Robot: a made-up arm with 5 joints.
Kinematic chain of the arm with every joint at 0, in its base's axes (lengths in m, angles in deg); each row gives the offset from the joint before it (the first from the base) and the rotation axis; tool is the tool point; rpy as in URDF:
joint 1: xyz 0 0 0.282 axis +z
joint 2: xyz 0 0 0 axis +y
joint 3: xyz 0.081 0 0.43 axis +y
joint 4: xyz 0.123 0 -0.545 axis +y
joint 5: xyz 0.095 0 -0.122 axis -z
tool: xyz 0 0 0 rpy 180 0 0
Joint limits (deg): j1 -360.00..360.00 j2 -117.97..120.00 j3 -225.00..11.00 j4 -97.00..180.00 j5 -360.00..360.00
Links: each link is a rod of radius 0.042 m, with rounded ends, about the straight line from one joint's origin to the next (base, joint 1, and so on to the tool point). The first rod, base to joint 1, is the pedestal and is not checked.
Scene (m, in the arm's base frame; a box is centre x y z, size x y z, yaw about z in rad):
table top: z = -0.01
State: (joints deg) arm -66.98 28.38 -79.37 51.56 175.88
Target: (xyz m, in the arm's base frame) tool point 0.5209 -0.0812 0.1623
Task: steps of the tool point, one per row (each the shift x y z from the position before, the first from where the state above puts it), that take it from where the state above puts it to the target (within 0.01 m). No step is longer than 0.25 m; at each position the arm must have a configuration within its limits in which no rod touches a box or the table.
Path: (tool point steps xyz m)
1: 0.1436 0.1715 -0.0249
2: 0.0767 0.1928 -0.0232
3: 0.0096 0.1901 -0.0216
4: -0.0493 0.1654 -0.0194

